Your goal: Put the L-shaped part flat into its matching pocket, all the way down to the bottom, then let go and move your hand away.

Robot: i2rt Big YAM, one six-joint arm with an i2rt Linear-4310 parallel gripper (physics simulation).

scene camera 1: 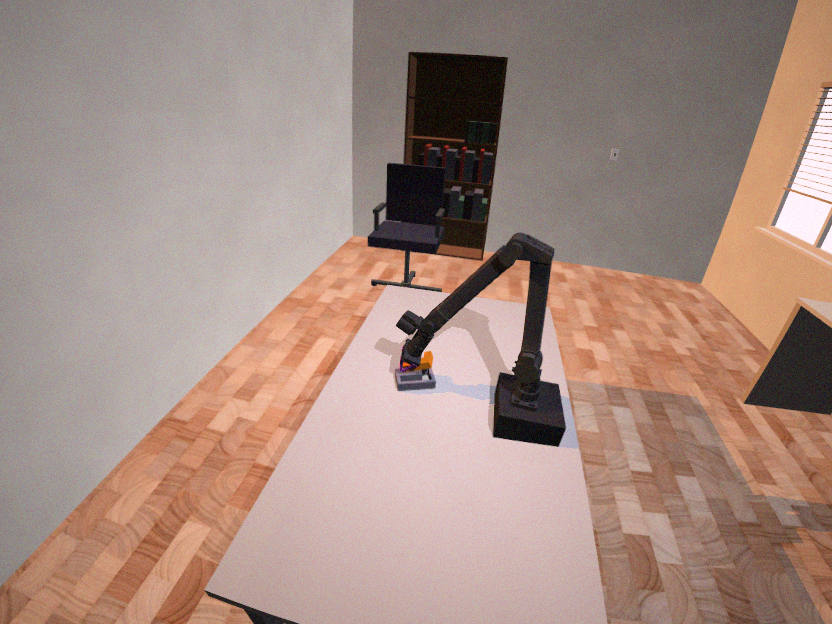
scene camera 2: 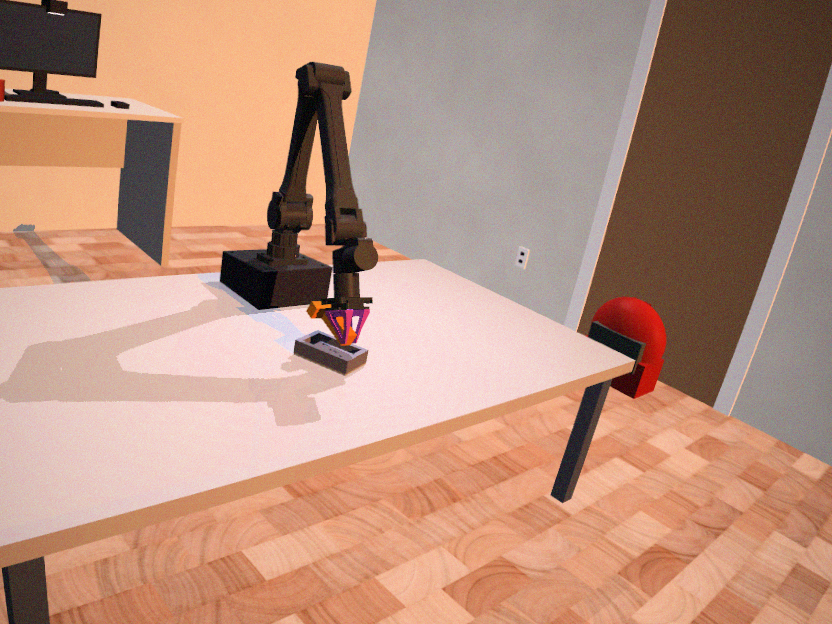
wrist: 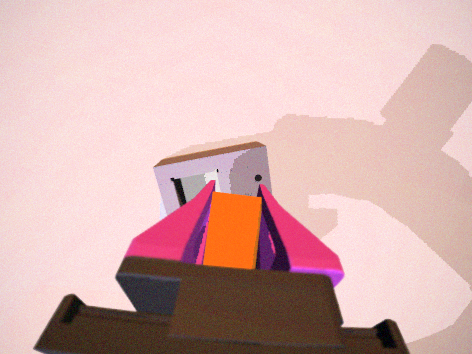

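Where they show: gripper, fingertip midpoint: (scene camera 1: pixel 401 368) (scene camera 2: pixel 348 343) (wrist: pixel 236 188); arm's base at its link origin: (scene camera 1: pixel 523 396) (scene camera 2: pixel 282 261).
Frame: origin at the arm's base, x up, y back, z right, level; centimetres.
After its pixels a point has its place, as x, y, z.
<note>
The orange L-shaped part (scene camera 1: pixel 426 361) @(1.9, -35.5, 5.5) (scene camera 2: pixel 315 309) @(1.7, -37.1, 10.8) (wrist: pixel 233 230) @(-0.9, -42.9, 5.6) is held between the fingers. In scene camera 2 one end sticks out to the left, higher than the fingertips, so the part looks tilted. My gripper (scene camera 1: pixel 406 368) @(-3.7, -44.5, 5.7) (scene camera 2: pixel 346 341) @(-3.7, -44.5, 5.7) (wrist: pixel 236 188) @(-3.7, -44.5, 5.7) is shut on it, pointing down at the grey pocket block. The block (scene camera 1: pixel 415 386) @(-7.9, -38.0, 2.3) (scene camera 2: pixel 318 355) @(-7.6, -41.1, 10.8) (wrist: pixel 192 168) @(-6.2, -44.5, 2.4) sits on the table below, with its opening upward. The fingertips are over its far-right part in scene camera 2. The fingers and part hide some of the pocket; contact with the block cannot be told.
The block rests on the long pale table (scene camera 1: pixel 430 503) @(-9.8, -20.7, -41.5) (scene camera 2: pixel 436 403) @(-9.8, -64.1, -5.1). The arm's black base box (scene camera 1: pixel 528 419) @(-0.2, 2.1, -10.1) (scene camera 2: pixel 268 282) @(-2.4, -9.3, 8.2) stands near one long edge. An office chair (scene camera 1: pixel 406 235) is beyond the table's far end. The arm's shadow falls around the block.
</note>
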